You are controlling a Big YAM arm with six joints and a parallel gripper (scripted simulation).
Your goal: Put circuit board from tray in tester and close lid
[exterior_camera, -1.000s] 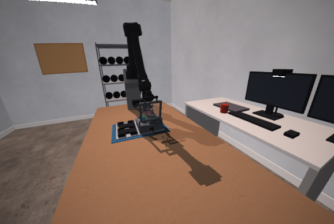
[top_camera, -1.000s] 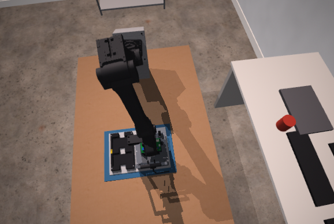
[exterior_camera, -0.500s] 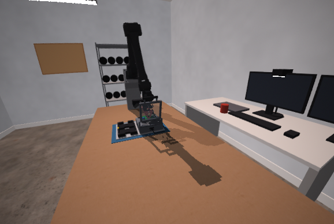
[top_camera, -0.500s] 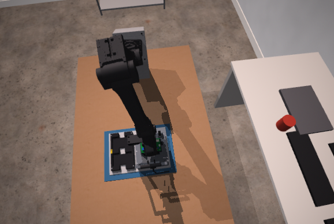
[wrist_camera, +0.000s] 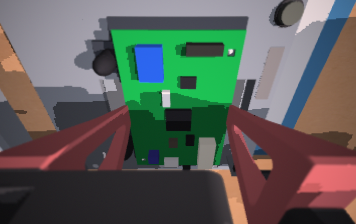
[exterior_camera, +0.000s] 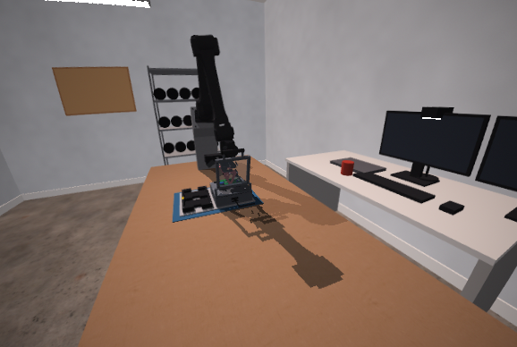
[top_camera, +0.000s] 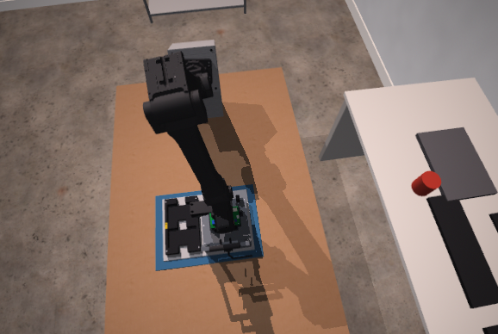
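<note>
The green circuit board lies right at my hand. The rest, counted from my hand: clear lid 12 cm ahead, 2 cm to the left, 10 cm above.
</note>
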